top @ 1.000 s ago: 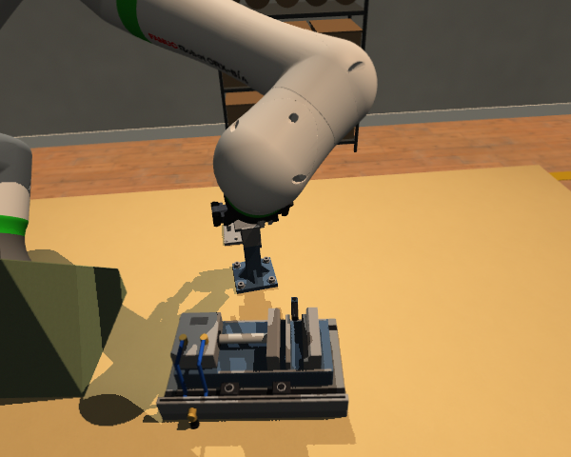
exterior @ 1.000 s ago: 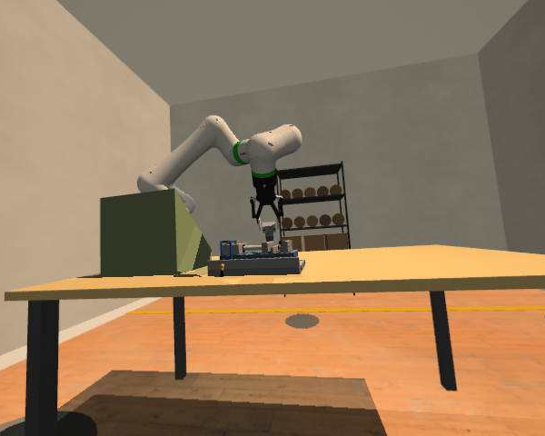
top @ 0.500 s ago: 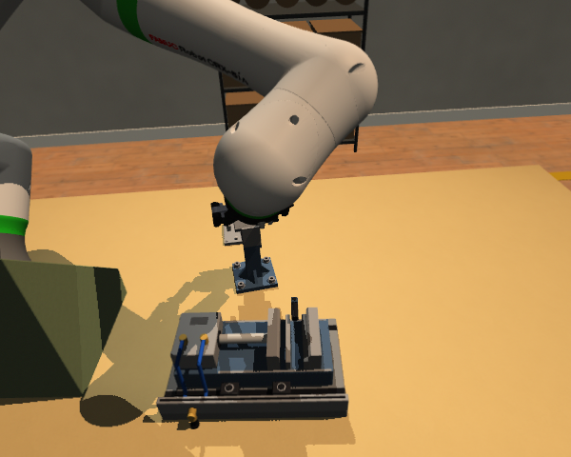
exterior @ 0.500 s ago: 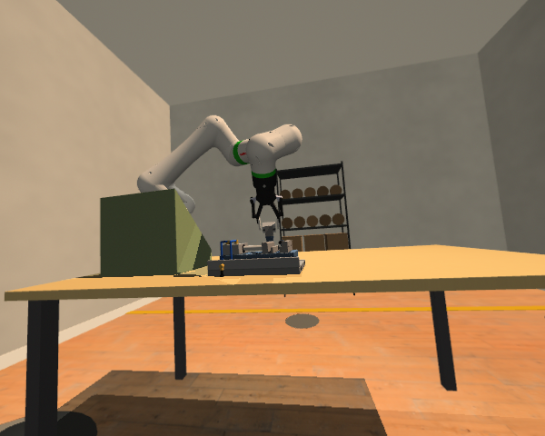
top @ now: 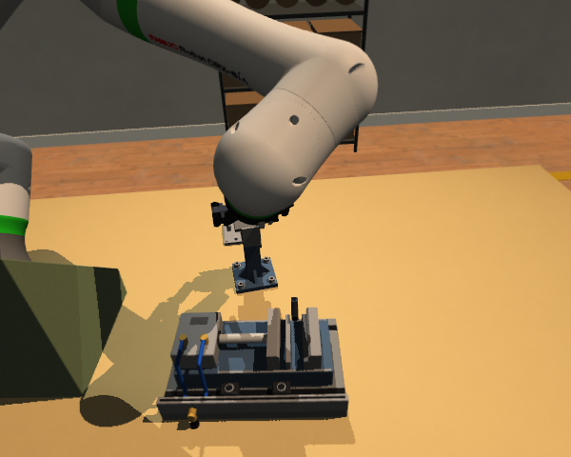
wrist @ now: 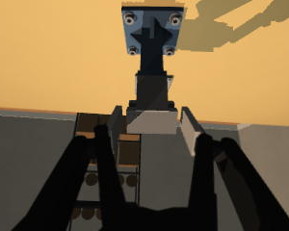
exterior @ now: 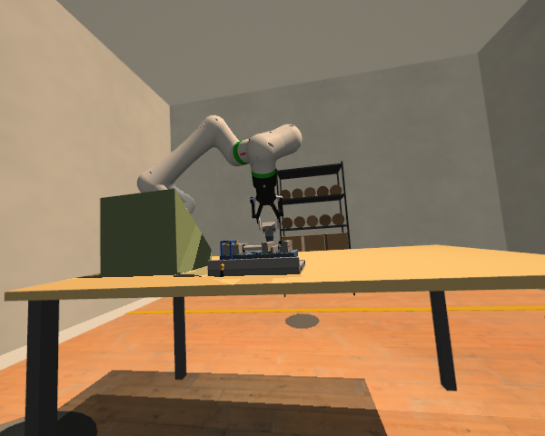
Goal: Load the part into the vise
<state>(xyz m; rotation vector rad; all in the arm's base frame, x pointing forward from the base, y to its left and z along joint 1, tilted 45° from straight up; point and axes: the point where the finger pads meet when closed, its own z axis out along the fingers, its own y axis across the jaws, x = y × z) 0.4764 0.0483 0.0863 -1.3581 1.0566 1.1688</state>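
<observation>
The part lies 1 cm to the left of my hand and 2 cm below it. From my hand the other things lie so: cylinder rod: 1 cm behind, 21 cm to the right, 10 cm below; V-block post: 2 cm to the left, 12 cm below; work stop: 8 cm ahead, 17 cm to the right, 8 cm below.
</observation>
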